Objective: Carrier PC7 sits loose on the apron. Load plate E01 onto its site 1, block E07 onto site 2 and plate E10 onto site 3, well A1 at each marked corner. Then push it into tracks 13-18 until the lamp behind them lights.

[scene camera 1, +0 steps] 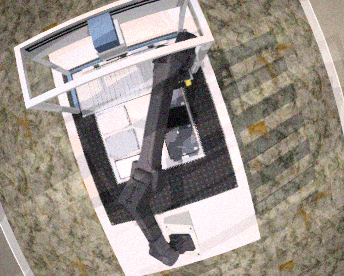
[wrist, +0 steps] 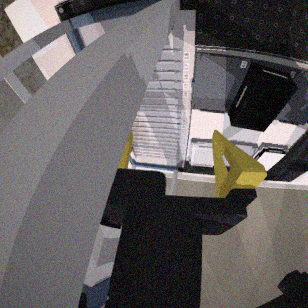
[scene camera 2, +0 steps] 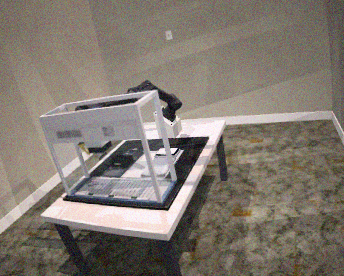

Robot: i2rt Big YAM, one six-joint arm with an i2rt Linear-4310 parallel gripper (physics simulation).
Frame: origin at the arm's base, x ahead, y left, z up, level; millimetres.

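Seen in the pictures: gripper, fingertip midpoint: [wrist: 171,132]; arm's base, origin of the base link: [scene camera 1: 183,241] [scene camera 2: 167,115].
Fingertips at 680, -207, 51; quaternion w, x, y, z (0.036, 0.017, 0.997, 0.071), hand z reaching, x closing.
Observation:
Offsets run from my fingertips to a thing's top centre, as dx, dy, dz. "pt": to the spot under its first point.
My gripper [wrist: 171,132] is open and empty, with yellow fingertips. It hangs high at the deck's right end; one yellow tip shows in both scene views. A dark grey panel @(-182, +56, -152) [scene camera 1: 195,131] [wrist: 210,82], apparently carrier PC7, lies on the apron beside the numbered track strip @(pt -10, +29, -182) [wrist: 186,75]. A black block @(-160, +57, -123) [scene camera 1: 177,117] [scene camera 2: 122,160] [wrist: 262,97] stands on it. Another dark piece @(pt -284, +64, -171) [scene camera 1: 181,144] is nearer the arm's base; I cannot tell what it is. Pale plates [scene camera 1: 121,143] [wrist: 202,152] lie in a row on the other side. Plate names are unreadable. The lamp cannot be made out.
A white frame [scene camera 1: 70,89] [scene camera 2: 148,150] stands over the slotted deck [scene camera 1: 117,82] [scene camera 2: 117,187] [wrist: 157,125]. A blue-topped box @(pt +141, +166, +278) [scene camera 1: 104,32] is on its upper part. A large grey beam [wrist: 65,165] passes close to the wrist camera and hides part of the deck. The arm covers the apron's middle in scene camera 1.

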